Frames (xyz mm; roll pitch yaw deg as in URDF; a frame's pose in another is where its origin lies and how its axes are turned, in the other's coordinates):
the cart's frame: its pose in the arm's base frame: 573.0 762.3 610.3 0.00 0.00 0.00
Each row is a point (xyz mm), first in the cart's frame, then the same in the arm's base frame.
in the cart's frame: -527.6 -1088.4 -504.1
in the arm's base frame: 45.4 -326.1 106.2
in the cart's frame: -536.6 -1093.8 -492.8
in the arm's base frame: 36.4 -331.5 117.5
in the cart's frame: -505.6 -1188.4 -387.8
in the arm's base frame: 67.4 -426.1 222.5
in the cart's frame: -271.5 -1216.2 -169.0
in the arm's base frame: 301.5 -453.9 441.3
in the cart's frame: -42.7 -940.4 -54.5
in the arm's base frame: 530.3 -178.1 555.8
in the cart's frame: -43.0 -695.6 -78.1
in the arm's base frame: 530.0 66.7 532.2
